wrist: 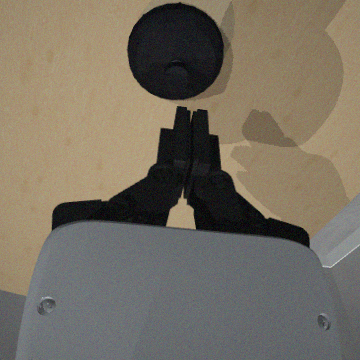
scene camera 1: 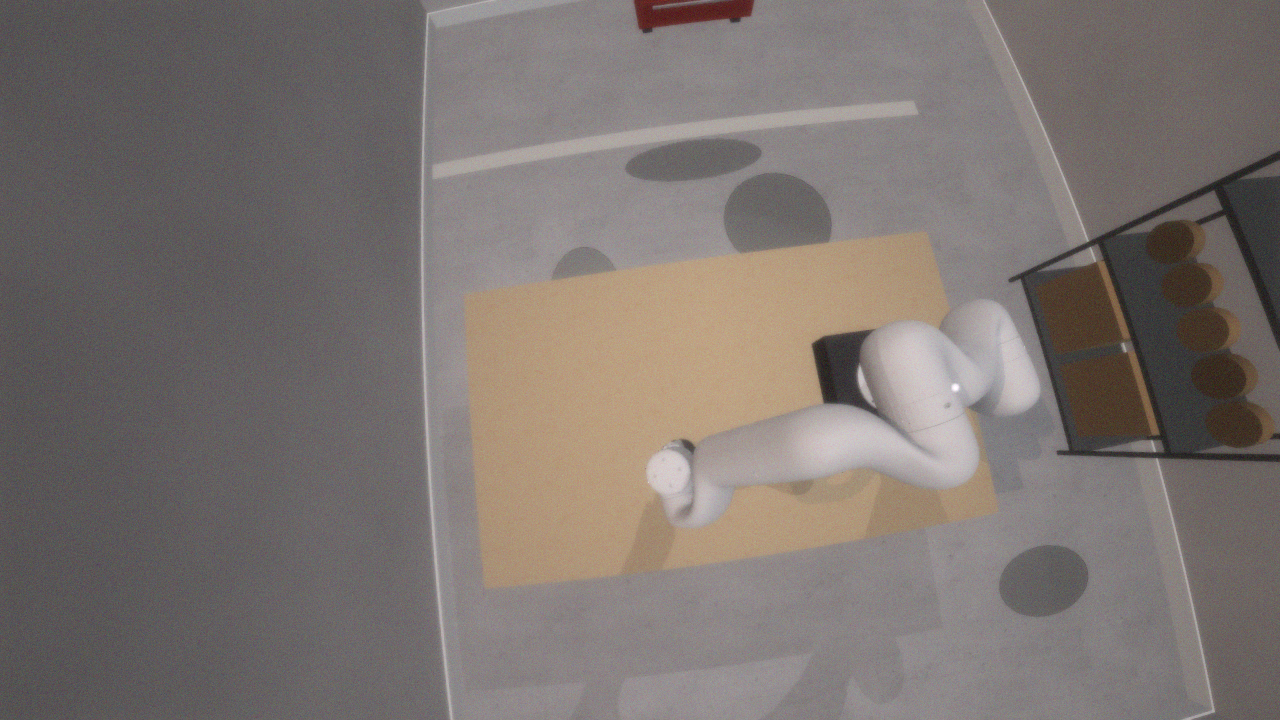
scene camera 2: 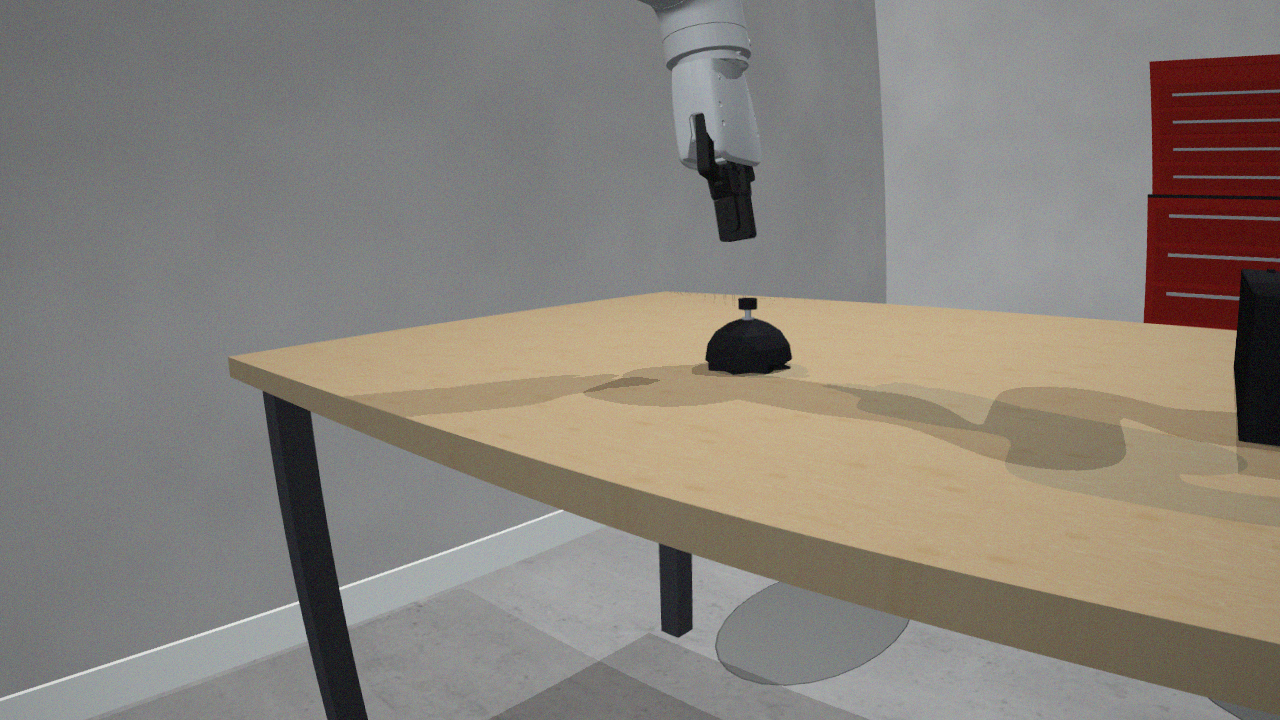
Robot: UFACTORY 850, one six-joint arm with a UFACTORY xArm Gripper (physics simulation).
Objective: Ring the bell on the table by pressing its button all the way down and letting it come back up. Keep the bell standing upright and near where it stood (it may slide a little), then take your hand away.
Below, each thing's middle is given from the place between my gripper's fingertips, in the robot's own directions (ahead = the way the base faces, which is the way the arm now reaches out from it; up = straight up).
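The black dome bell [scene camera 2: 748, 345] is 9 cm below my hand and 1 cm to the right of it.
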